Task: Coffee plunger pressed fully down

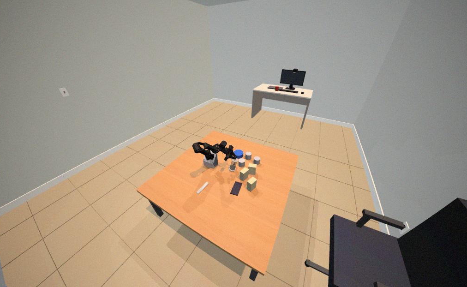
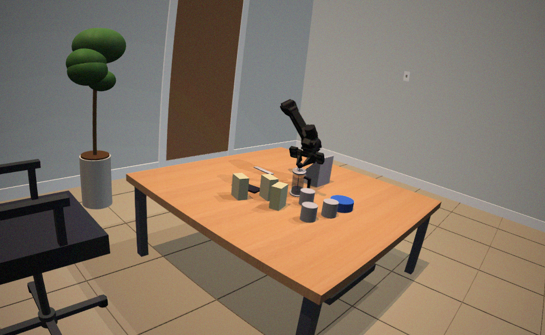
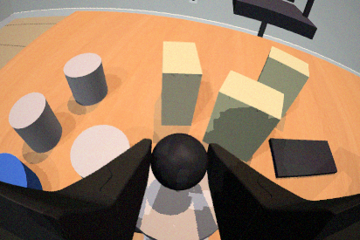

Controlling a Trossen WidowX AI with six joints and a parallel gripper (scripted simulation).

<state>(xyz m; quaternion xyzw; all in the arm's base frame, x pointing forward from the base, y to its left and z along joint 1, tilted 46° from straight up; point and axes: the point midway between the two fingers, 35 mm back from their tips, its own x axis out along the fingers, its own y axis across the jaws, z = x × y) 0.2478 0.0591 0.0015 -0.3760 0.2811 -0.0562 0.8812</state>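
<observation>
Now: gripper tip 80 mm above the coffee press, 20 mm past it and 10 mm to the right of it. Round my gripper tip: dark flat tablet 230 mm to the right, 160 mm below, 100 mm ahead; then blue disc 230 mm to the left, 150 mm below, 70 mm behind.
</observation>
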